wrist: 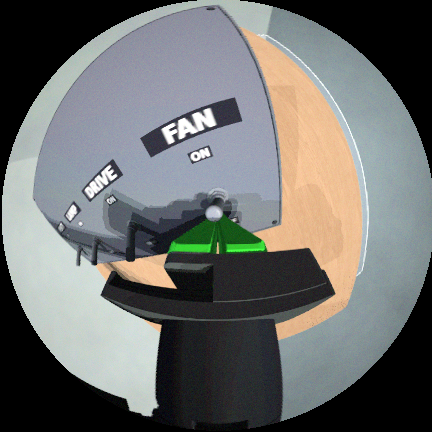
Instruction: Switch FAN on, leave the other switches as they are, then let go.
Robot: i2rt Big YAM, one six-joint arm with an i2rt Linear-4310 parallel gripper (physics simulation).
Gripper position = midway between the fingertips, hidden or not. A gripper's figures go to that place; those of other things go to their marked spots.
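Switch panel (162, 121), 0.11 m from the lens. My gripper (217, 214), 0.13 m from the lens.
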